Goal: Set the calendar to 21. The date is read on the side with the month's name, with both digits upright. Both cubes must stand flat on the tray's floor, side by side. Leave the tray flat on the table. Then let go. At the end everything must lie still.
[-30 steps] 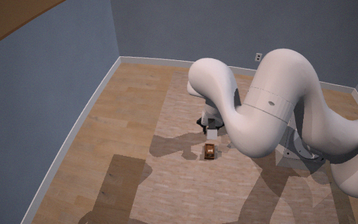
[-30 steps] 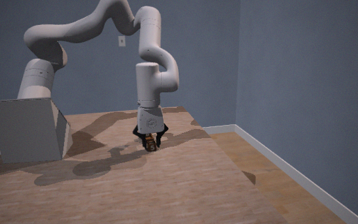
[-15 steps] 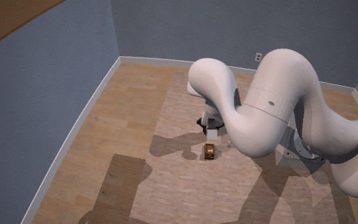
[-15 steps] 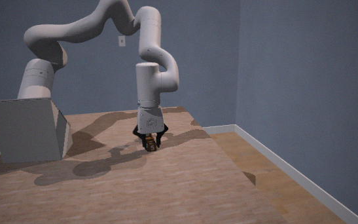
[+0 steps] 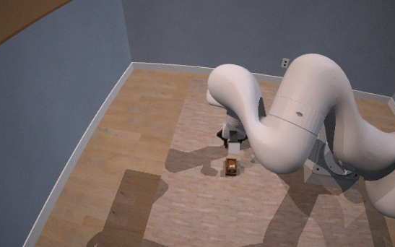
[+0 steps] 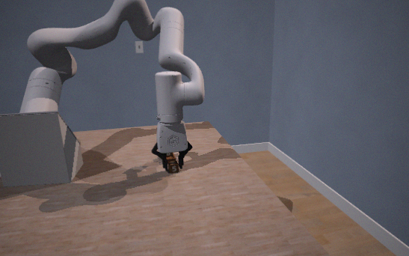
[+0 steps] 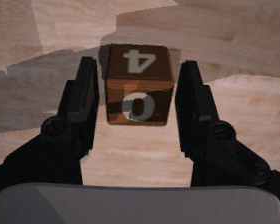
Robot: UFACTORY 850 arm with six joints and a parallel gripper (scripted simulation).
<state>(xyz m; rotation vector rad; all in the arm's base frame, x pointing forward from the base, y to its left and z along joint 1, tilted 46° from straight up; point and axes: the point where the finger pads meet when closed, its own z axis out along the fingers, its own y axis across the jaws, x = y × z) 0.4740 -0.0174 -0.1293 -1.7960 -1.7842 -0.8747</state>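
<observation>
The brown wooden date cube is 1 cm below my hand. From my hand the other things lie so: brown tray (11 cm to the left, 2 cm below).
</observation>
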